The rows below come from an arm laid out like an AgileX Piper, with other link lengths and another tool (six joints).
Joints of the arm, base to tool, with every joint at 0 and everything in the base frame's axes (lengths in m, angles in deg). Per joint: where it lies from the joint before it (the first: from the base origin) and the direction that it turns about. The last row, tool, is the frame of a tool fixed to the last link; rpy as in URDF.
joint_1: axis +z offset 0 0 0.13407
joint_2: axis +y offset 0 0 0
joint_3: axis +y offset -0.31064 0 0.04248
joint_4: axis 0.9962 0 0.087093 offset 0.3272 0 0.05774
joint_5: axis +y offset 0 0 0
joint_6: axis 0.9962 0 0.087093 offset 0.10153 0 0.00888
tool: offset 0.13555 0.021 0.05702 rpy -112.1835 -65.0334 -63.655
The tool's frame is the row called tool.
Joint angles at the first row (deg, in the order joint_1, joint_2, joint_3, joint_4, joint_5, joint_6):
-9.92 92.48 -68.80 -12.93 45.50 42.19
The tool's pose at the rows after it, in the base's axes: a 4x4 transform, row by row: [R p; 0 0 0 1], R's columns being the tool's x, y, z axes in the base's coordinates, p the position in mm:
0.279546 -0.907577 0.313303 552.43; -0.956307 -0.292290 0.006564 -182.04; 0.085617 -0.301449 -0.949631 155.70; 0 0 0 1
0.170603 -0.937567 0.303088 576.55; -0.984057 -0.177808 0.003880 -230.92; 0.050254 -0.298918 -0.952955 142.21; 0 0 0 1
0.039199 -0.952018 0.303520 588.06; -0.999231 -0.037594 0.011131 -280.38; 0.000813 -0.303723 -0.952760 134.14; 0 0 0 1
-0.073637 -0.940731 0.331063 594.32; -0.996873 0.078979 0.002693 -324.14; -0.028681 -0.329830 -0.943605 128.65; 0 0 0 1
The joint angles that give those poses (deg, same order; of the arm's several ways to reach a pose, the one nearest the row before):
-13.64 102.93 -79.36 -12.06 46.66 44.98
-17.44 111.64 -90.01 -10.87 50.08 46.83
-21.36 119.00 -100.60 -8.93 54.71 49.45
-24.65 124.57 -108.56 -7.79 56.64 52.38

